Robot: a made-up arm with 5 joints. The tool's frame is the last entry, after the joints. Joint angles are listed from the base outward. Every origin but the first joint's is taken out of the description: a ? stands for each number. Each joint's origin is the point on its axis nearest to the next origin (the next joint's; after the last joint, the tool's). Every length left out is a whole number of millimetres.
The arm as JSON. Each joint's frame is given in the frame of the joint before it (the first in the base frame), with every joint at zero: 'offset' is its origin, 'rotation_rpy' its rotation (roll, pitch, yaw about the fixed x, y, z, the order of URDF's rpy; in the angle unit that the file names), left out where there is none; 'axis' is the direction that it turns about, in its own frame. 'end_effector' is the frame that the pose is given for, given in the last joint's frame.
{
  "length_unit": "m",
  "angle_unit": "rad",
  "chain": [
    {
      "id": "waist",
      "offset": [
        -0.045,
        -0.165,
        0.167
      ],
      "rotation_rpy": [
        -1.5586,
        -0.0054,
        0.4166
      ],
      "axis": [
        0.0,
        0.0,
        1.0
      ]
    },
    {
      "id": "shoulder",
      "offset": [
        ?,
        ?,
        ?
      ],
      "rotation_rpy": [
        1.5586,
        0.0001,
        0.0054
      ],
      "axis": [
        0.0,
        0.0,
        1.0
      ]
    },
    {
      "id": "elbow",
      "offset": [
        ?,
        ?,
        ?
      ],
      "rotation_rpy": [
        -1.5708,
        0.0,
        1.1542
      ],
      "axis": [
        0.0,
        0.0,
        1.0
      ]
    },
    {
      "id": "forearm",
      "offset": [
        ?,
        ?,
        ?
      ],
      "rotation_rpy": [
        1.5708,
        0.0,
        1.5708
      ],
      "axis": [
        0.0,
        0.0,
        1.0
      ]
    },
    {
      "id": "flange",
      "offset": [
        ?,
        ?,
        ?
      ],
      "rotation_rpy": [
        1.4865,
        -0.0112,
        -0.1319
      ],
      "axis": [
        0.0,
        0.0,
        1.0
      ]
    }
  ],
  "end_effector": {
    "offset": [
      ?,
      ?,
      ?
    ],
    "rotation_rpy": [
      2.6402,
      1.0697,
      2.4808
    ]
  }
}
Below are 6 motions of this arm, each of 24 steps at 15 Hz.
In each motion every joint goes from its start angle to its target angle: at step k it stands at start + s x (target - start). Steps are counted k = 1, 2, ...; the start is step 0. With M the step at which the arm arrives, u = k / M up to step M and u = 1 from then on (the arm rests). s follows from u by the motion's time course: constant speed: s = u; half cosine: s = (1 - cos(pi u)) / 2; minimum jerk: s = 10 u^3 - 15 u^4 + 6 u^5.
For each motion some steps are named. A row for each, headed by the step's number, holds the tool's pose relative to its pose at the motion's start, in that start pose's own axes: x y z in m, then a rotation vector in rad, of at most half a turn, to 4 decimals.
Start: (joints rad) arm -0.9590 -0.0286 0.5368 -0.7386 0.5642
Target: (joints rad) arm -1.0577 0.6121 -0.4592 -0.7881 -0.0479
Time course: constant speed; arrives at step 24
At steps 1, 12, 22, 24:
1: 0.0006 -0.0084 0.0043 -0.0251 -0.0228 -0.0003
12: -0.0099 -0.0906 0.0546 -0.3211 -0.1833 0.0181
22: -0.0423 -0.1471 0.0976 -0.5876 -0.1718 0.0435
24: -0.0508 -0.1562 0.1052 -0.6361 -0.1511 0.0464

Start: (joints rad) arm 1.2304 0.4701 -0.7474 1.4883 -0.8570
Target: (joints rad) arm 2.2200 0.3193 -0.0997 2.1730 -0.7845
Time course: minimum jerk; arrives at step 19
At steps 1, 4, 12, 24:
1: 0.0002 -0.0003 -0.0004 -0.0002 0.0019 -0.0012
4: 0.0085 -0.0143 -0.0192 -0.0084 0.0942 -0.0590
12: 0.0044 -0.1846 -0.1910 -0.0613 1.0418 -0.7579
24: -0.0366 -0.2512 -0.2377 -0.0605 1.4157 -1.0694

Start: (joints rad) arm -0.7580 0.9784 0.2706 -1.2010 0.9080
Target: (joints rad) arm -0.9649 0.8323 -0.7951 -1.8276 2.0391
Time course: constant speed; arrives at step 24
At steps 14, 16, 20, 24:
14: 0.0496 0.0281 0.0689 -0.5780 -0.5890 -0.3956
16: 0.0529 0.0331 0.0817 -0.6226 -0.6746 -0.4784
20: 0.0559 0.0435 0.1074 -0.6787 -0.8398 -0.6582
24: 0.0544 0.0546 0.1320 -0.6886 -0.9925 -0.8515

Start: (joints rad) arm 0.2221 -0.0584 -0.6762 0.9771 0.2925
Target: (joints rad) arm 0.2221 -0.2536 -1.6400 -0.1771 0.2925
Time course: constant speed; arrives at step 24
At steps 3, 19, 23, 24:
3: 0.0020 -0.0063 0.0131 -0.0709 -0.1371 -0.1297
19: -0.0290 -0.0189 0.0986 -0.6742 -0.8557 -0.6805
23: -0.0442 -0.0103 0.1192 -0.8806 -1.0181 -0.7714
24: -0.0481 -0.0073 0.1240 -0.9355 -1.0566 -0.7906

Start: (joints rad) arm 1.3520 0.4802 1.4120 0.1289 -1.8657
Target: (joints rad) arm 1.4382 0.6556 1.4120 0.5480 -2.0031
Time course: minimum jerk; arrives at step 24
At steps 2, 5, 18, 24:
2: -0.0002 0.0003 0.0000 0.0006 -0.0012 -0.0007
5: -0.0024 0.0035 0.0003 0.0081 -0.0156 -0.0084
18: -0.0362 0.0475 0.0003 0.1155 -0.2282 -0.1029
24: -0.0408 0.0528 -0.0001 0.1292 -0.2559 -0.1128

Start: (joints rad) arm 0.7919 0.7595 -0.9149 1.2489 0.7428
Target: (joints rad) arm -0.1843 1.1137 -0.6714 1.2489 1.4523
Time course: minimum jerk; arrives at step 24
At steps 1, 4, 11, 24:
1: -0.0001 -0.0001 0.0001 0.0002 -0.0002 0.0001
4: -0.0036 -0.0068 0.0040 0.0111 -0.0111 0.0048
11: -0.0440 -0.0812 0.0333 0.1258 -0.1579 0.0550
24: -0.1042 -0.1855 0.0375 0.2883 -0.4563 0.0816

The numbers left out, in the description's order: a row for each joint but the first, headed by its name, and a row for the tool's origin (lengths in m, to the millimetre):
shoulder: -0.034 -0.28 0.0
elbow: -0.24 -0.01 0.0
forearm: -0.035 0.006 0.0
flange: -0.031 0.032 0.0
tool: -0.027 0.03 0.0

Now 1 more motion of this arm.
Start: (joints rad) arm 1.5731 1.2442 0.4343 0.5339 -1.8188
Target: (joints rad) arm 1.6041 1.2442 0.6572 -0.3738 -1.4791
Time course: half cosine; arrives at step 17
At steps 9, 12, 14, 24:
9: -0.0001 0.0072 -0.0051 -0.1817 0.1785 0.4010
12: -0.0012 0.0113 -0.0069 -0.2753 0.2142 0.6006
14: -0.0020 0.0134 -0.0076 -0.3220 0.2200 0.6991
24: -0.0026 0.0147 -0.0080 -0.3506 0.2197 0.7591

